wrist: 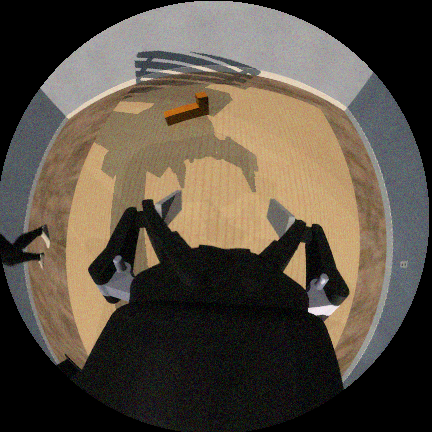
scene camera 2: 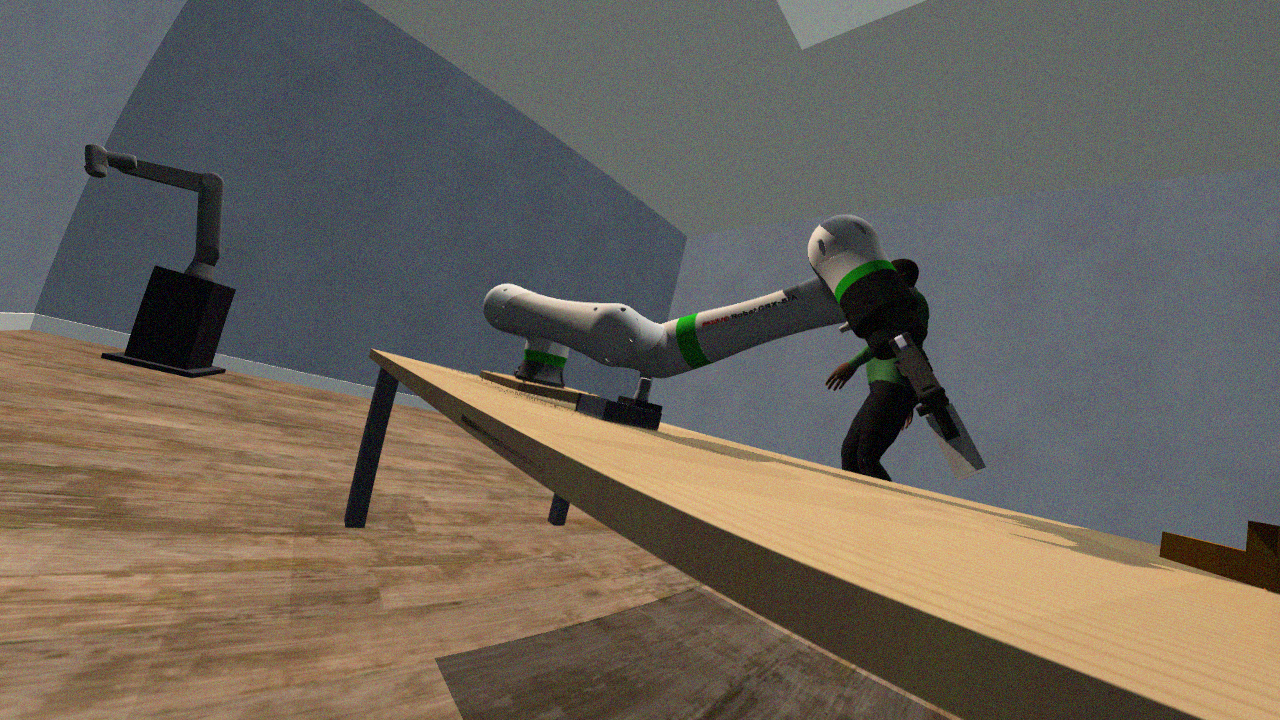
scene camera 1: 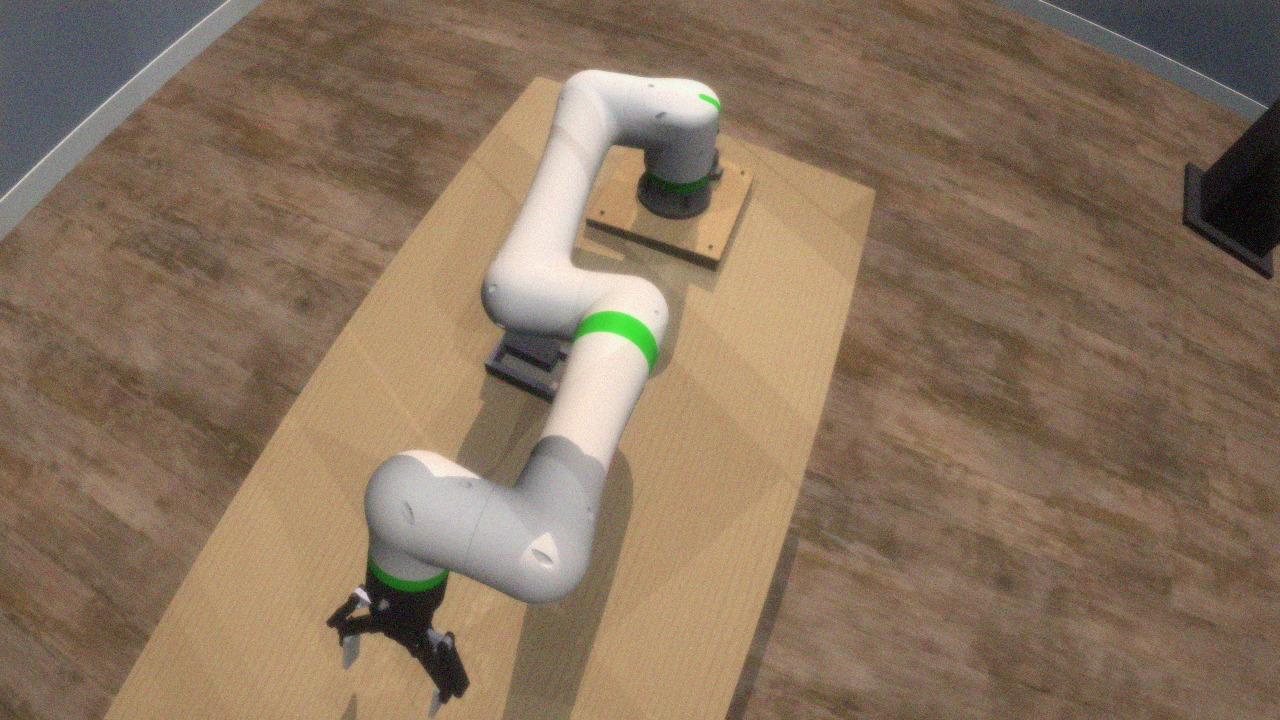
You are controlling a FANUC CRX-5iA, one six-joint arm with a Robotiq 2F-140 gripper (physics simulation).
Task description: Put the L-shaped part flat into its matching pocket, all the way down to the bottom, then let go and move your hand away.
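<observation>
The orange L-shaped part [scene camera 2: 1208, 557] [wrist: 187, 113] rests on the table, at the right edge of the scene camera 2 view and at the upper middle of the wrist view. It does not show in the scene camera 1 view. My gripper [scene camera 1: 393, 677] [scene camera 2: 964, 461] [wrist: 224, 203] is wide open and empty, above the table and apart from the part. A dark grey tray-like fixture [scene camera 1: 523, 382] [scene camera 2: 604, 409] stands on the table between the robot base and the gripper. My arm partly hides it, and I cannot make out the shape of its pocket.
The wooden table [scene camera 1: 716, 447] [scene camera 2: 805, 537] [wrist: 310, 150] carries my robot's base on a wooden plate [scene camera 1: 617, 210]. A person [scene camera 2: 881, 420] stands behind the table, behind my gripper in the scene camera 2 view. Another robot arm [scene camera 2: 208, 214] stands on a dark pedestal [scene camera 2: 183, 317] [scene camera 1: 1244, 188] away from the table.
</observation>
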